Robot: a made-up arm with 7 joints. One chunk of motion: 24 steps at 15 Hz.
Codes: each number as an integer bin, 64 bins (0 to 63) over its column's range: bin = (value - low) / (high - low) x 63, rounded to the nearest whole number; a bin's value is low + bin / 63 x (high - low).
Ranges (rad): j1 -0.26..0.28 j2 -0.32..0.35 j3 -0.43..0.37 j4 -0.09..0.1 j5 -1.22..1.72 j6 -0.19..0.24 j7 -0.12..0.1
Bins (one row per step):
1: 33 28 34 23 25 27 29
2: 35 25 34 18 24 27 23
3: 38 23 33 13 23 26 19
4: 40 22 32 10 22 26 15
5: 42 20 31 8 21 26 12
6: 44 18 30 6 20 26 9
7: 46 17 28 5 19 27 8
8: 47 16 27 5 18 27 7
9: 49 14 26 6 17 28 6
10: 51 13 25 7 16 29 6
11: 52 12 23 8 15 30 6
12: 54 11 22 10 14 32 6
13: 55 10 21 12 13 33 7
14: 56 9 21 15 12 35 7
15: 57 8 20 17 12 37 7
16: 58 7 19 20 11 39 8
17: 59 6 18 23 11 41 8
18: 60 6 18 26 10 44 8
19: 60 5 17 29 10 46 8
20: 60 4 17 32 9 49 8
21: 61 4 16 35 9 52 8
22: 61 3 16 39 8 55 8
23: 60 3 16 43 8 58 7
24: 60 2 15 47 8 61 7
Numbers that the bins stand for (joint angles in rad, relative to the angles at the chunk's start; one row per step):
1: 0.0229 -0.0222 0.0017 -0.0206 -0.0533 -0.0057 -0.0187
2: 0.0400 -0.0541 0.0017 -0.0357 -0.1000 -0.0057 -0.0397
3: 0.0657 -0.0754 -0.0110 -0.0508 -0.1467 -0.0125 -0.0537
4: 0.0829 -0.0860 -0.0237 -0.0598 -0.1933 -0.0125 -0.0676
5: 0.1000 -0.1073 -0.0363 -0.0659 -0.2400 -0.0125 -0.0781
6: 0.1171 -0.1286 -0.0490 -0.0719 -0.2867 -0.0125 -0.0886
7: 0.1343 -0.1392 -0.0744 -0.0749 -0.3333 -0.0057 -0.0921
8: 0.1429 -0.1498 -0.0871 -0.0749 -0.3800 -0.0057 -0.0956
9: 0.1600 -0.1711 -0.0998 -0.0719 -0.4267 0.0011 -0.0990
10: 0.1771 -0.1817 -0.1125 -0.0689 -0.4733 0.0079 -0.0990
11: 0.1857 -0.1924 -0.1379 -0.0659 -0.5200 0.0148 -0.0990
12: 0.2029 -0.2030 -0.1506 -0.0598 -0.5667 0.0284 -0.0990
13: 0.2114 -0.2137 -0.1633 -0.0538 -0.6133 0.0352 -0.0956
14: 0.2200 -0.2243 -0.1633 -0.0448 -0.6600 0.0489 -0.0956
15: 0.2286 -0.2349 -0.1760 -0.0387 -0.6600 0.0625 -0.0956
16: 0.2371 -0.2456 -0.1887 -0.0297 -0.7067 0.0762 -0.0921
17: 0.2457 -0.2562 -0.2014 -0.0206 -0.7067 0.0898 -0.0921
18: 0.2543 -0.2562 -0.2014 -0.0116 -0.7533 0.1103 -0.0921
19: 0.2543 -0.2668 -0.2141 -0.0025 -0.7533 0.1240 -0.0921
20: 0.2543 -0.2775 -0.2141 0.0065 -0.8000 0.1444 -0.0921
21: 0.2629 -0.2775 -0.2268 0.0156 -0.8000 0.1649 -0.0921
22: 0.2629 -0.2881 -0.2268 0.0276 -0.8467 0.1854 -0.0921
23: 0.2543 -0.2881 -0.2268 0.0397 -0.8467 0.2059 -0.0956
24: 0.2543 -0.2987 -0.2395 0.0517 -0.8467 0.2263 -0.0956

